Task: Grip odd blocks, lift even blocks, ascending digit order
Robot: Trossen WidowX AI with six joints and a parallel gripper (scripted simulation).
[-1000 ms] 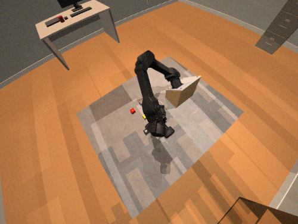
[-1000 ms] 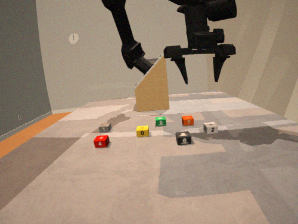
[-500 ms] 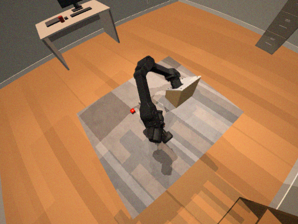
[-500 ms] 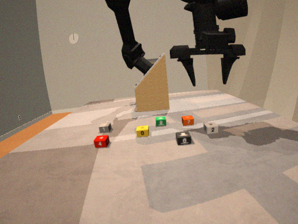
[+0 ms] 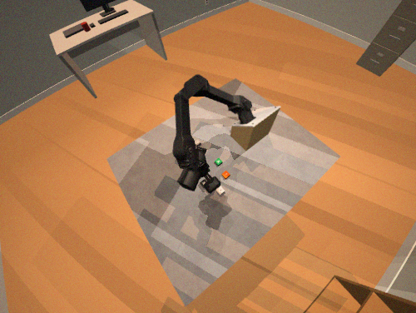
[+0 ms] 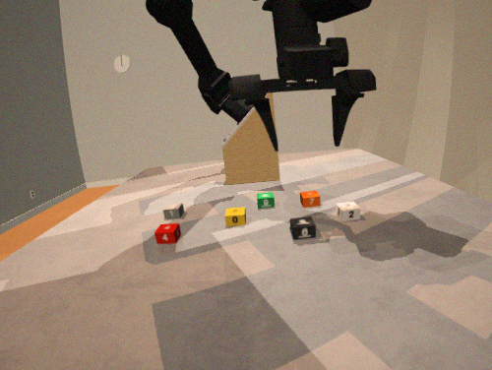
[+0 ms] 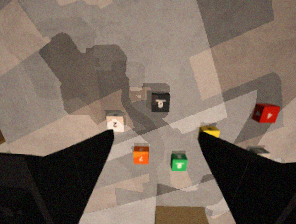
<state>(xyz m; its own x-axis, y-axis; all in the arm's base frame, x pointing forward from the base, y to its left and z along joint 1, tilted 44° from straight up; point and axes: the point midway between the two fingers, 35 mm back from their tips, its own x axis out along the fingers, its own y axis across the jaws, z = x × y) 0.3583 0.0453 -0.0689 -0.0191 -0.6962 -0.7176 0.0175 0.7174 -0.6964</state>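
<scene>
My gripper tip is now 7 cm past the yellow block, 11 cm to the left of it and 11 cm above it. From my gripper tip the other things lie so: white block 4 cm behind, 7 cm to the left, 11 cm below; black block 1 cm to the right, 11 cm below; orange block 12 cm behind, 3 cm to the left, 11 cm below.
</scene>
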